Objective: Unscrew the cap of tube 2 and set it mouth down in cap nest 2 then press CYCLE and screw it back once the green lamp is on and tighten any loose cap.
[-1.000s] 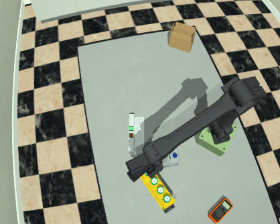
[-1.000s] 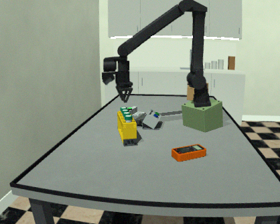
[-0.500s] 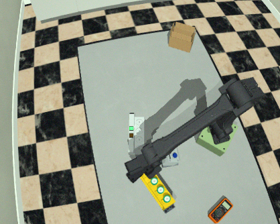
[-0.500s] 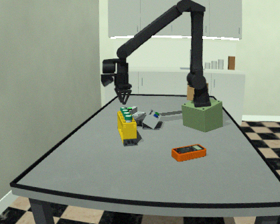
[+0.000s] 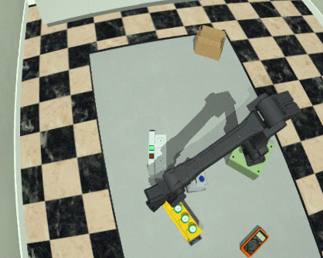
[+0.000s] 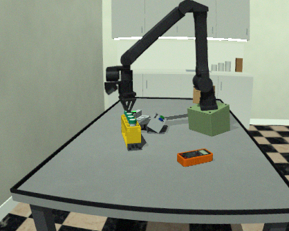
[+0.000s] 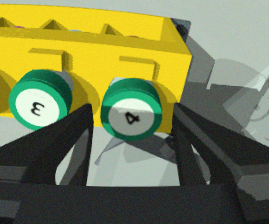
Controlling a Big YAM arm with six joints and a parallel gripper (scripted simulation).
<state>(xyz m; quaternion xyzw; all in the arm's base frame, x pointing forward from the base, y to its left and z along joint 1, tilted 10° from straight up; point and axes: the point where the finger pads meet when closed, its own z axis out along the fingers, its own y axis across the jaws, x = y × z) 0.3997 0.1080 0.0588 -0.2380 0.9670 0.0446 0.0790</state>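
Right now my hand is 160 mm past the green READY key, 110 mm to the left of it and 60 mm above it. From my hand the other things lie so: grey key housing (140 mm behind, 90 mm to the right, 70 mm below); cap (100 mm to the left, 40 mm behind, 10 mm below); blue cycle key (160 mm behind, 70 mm to the right, 60 mm below).
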